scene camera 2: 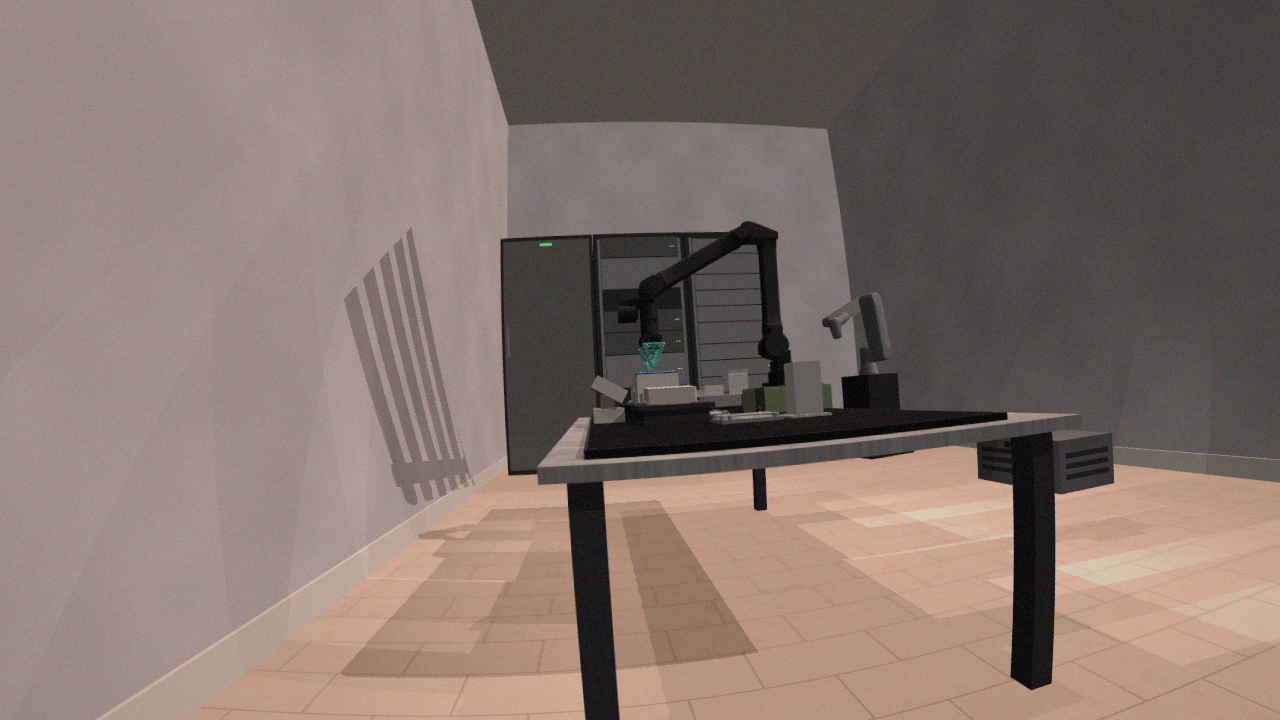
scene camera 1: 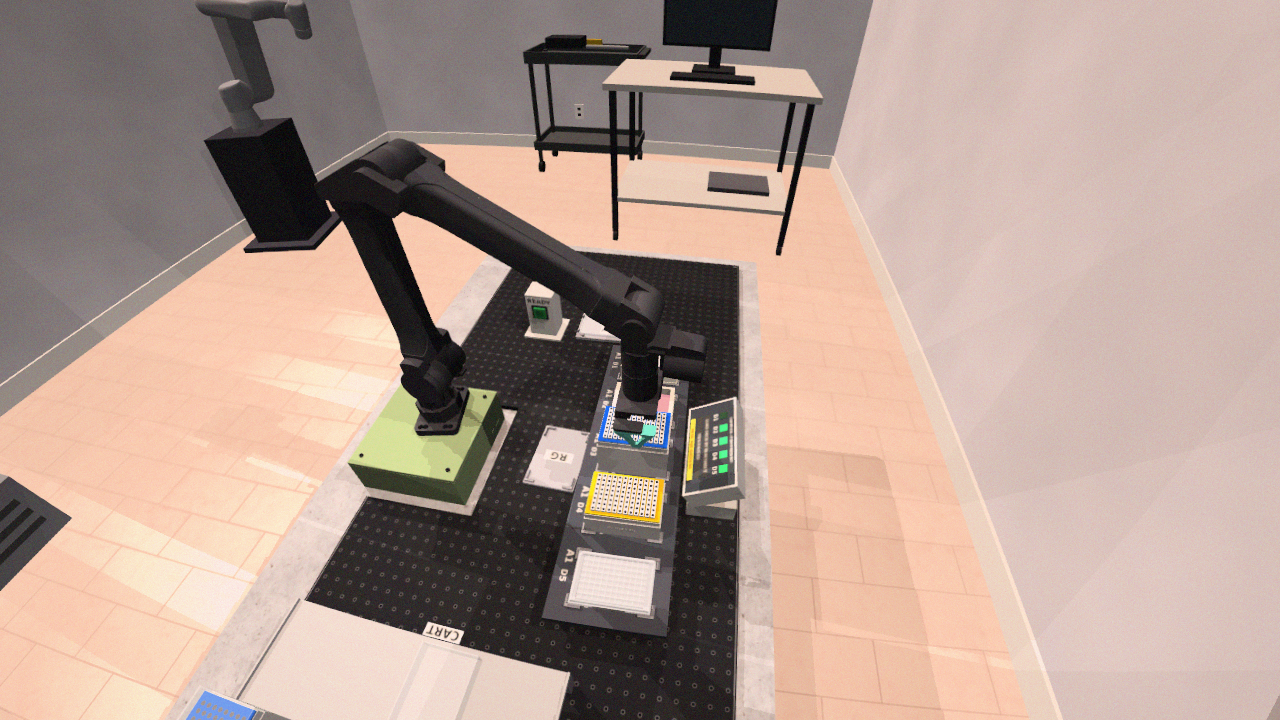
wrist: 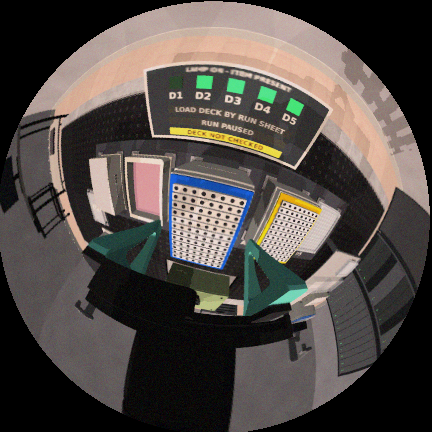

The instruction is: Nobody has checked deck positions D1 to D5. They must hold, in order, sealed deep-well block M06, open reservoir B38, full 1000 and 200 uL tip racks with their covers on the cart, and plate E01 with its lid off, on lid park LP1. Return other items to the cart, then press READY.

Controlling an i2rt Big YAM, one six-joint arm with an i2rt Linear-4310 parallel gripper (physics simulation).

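Seen in the pictures: gripper, between the fingertips: (scene camera 2: 652, 369) (scene camera 1: 640, 424) (wrist: 203, 234); arm's base, origin of its link: (scene camera 2: 782, 386) (scene camera 1: 444, 412).
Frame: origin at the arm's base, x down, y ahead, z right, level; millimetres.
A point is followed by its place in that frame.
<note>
My gripper (scene camera 1: 637, 440) {y 401, x -77, z 102 mm} (scene camera 2: 651, 365) {y 401, x -77, z 102 mm} (wrist: 203, 234) {y 401, x -77, z 102 mm} is open and empty, above the blue-rimmed tip rack (scene camera 1: 611, 436) {y 349, x -69, z 121 mm} (wrist: 207, 220) {y 413, x -70, z 105 mm} at D3. That rack is uncovered and shows rows of dark-centred positions. The yellow-rimmed rack (scene camera 1: 624, 496) {y 370, x -36, z 223 mm} (wrist: 291, 225) {y 395, x -37, z 219 mm} at D4 is also uncovered. A white plate (scene camera 1: 613, 582) {y 350, x 18, z 345 mm} (wrist: 322, 230) {y 356, x 14, z 352 mm} lies at D5. The open reservoir (scene camera 1: 666, 402) {y 463, x 16, z -31 mm} (wrist: 146, 187) {y 416, x 15, z -27 mm} with pink contents is at D2. A pale-topped block (wrist: 105, 185) {y 436, x -18, z -112 mm} stands at the D1 end, mostly hidden by the arm in scene camera 1. No item codes are readable.
The status panel (scene camera 1: 713, 452) {y 531, x -43, z 143 mm} (wrist: 235, 107) {y 529, x -40, z 125 mm} shows D1 dark, D2 to D5 green, and "DECK NOT CHECKED". The READY box (scene camera 1: 539, 313) {y 162, x -6, z -320 mm} stands beyond the arm base (scene camera 1: 429, 447) {y -6, x 1, z 89 mm}. The RG pad (scene camera 1: 541, 456) {y 201, x 68, z 65 mm} lies beside the deck. The cart (scene camera 1: 313, 658) {y -89, x 16, z 459 mm} holds a clear cover (scene camera 1: 438, 685) {y 115, x -9, z 494 mm} and a blue item (scene camera 1: 214, 707) {y -137, x -78, z 541 mm}.
</note>
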